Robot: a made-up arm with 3 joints. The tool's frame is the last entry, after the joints.
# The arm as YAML. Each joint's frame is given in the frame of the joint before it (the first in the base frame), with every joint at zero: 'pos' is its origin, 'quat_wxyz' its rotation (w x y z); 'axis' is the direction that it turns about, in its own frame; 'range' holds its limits. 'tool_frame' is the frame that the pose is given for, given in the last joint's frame.
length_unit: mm
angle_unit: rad
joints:
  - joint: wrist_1
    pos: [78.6, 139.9, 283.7]
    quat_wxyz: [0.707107, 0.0, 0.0, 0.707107]
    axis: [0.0, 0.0, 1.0]
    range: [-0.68, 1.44]
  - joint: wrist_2
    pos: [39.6, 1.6, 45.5]
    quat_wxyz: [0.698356, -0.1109, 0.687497, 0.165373]
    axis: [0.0, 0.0, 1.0]
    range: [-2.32, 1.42]
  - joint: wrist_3
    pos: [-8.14, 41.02, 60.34]
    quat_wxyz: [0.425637, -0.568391, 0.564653, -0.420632]
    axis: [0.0, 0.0, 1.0]
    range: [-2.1, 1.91]
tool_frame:
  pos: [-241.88, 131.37, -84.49]
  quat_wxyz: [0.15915, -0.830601, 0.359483, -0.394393]
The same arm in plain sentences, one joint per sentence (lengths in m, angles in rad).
The arm has three revolute joints in a row. What follows holds with every joint at zero, and every direction is one of the base frame's.
The first joint is mounted 0.0786 m along +x and 0.1399 m along +y and 0.2837 m along +z from the base frame's origin and turns about +z, from -0.6800 to 1.4400 rad.
The second joint is mounted 0.0016 m along -x and 0.0396 m along +y and 0.0455 m along +z from the first joint and turns about the direction (-0.382282, 0.923556, 0.030099), from -2.3200 to 1.4200 rad.
The third joint is mounted 0.0602 m along -x and 0.0400 m along +y and 0.0129 m along +z from the second joint and turns about the direction (0.0251, -0.265496, -0.963785), from -2.1000 to 1.9100 rad.
The tool frame, which is the frame that the pose is given for, is mounted 0.1738 m along -x and 0.1861 m along -y and 0.1344 m along +z from the third joint; its axes are the base frame's turned by roll 0.6195, pitch 0.8326 and yaw 1.3779 rad (as in URDF: about the fixed x, then y, then z).

